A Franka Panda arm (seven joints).
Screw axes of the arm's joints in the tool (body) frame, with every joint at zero. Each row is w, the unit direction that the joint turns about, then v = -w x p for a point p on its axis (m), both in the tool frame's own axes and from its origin. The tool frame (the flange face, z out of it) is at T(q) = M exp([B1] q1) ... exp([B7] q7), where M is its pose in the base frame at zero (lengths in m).
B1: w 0 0 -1 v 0.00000 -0.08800 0.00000
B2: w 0 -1 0 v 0.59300 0.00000 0.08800
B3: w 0 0 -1 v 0.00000 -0.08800 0.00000
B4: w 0 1 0 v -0.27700 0.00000 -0.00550
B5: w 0 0 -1 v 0.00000 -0.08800 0.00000
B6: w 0 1 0 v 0.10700 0.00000 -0.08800
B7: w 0 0 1 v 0.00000 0.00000 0.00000
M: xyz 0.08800 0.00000 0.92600 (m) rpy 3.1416 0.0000 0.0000 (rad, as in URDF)
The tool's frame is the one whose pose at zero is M.
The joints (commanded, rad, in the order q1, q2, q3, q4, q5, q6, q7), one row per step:
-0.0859, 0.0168, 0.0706, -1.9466, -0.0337, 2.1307, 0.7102
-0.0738, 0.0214, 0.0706, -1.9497, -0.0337, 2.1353, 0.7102
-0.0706, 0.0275, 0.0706, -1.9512, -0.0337, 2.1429, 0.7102
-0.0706, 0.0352, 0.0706, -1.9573, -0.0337, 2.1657, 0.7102
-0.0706, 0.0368, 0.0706, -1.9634, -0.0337, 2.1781, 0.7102
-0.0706, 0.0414, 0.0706, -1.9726, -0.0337, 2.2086, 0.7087
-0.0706, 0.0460, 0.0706, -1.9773, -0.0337, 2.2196, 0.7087
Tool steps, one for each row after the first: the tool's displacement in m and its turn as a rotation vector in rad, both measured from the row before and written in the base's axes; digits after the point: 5 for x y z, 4 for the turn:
0.00069, 0.00697, -0.00370, 0.0004, 0.0031, 0.0122
0.00135, 0.00182, -0.00347, 0.0005, 0.0000, 0.0034
0.00213, 0.00003, -0.00507, 0.0009, -0.0090, 0.0007
0.00028, 0.00004, -0.00261, 0.0003, -0.0047, 0.0004
0.00171, 0.00010, -0.00394, 0.0005, -0.0167, 0.0023
0.00073, 0.00001, -0.00381, 0.0005, -0.0017, 0.0003

